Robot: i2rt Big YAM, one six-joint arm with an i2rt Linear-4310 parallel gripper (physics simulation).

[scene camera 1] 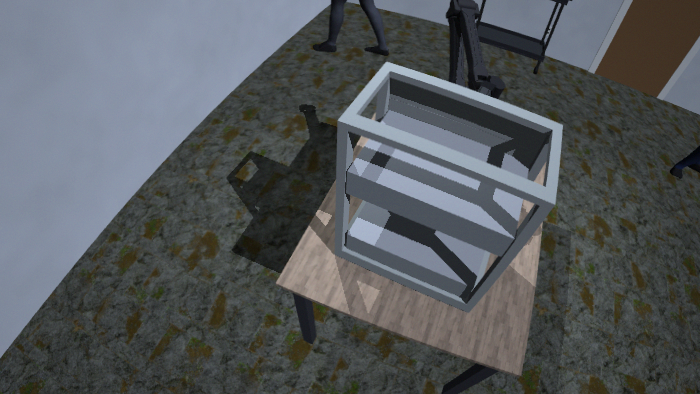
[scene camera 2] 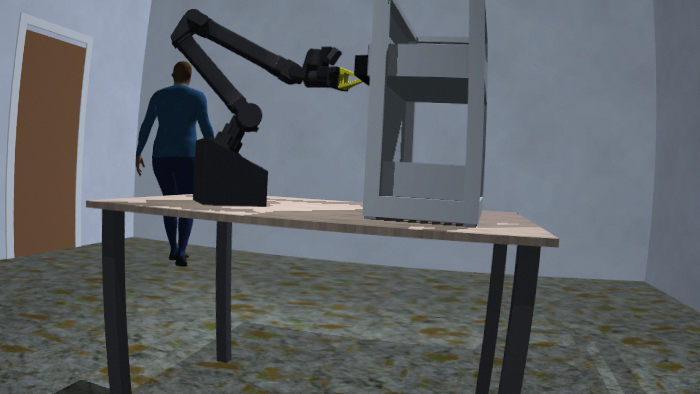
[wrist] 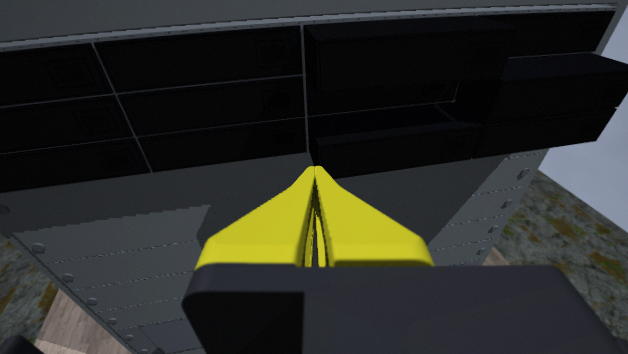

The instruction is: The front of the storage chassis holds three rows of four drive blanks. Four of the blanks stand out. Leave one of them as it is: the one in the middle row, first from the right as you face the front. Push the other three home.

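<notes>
The storage chassis stands on the table, its black drive-blank front toward the arm. In the wrist view four blanks stand out: the top-row blank second from right, the middle-row rightmost blank, the bottom-row blank second from right and the bottom-row rightmost blank. The two left columns look flush. My gripper is shut and empty, its tips near the lower left corner of the bottom-row blank second from right. Contact cannot be told.
The arm rises from its black base on the wooden table. A person stands behind the table. Another person's legs and a dark cart show beyond the chassis.
</notes>
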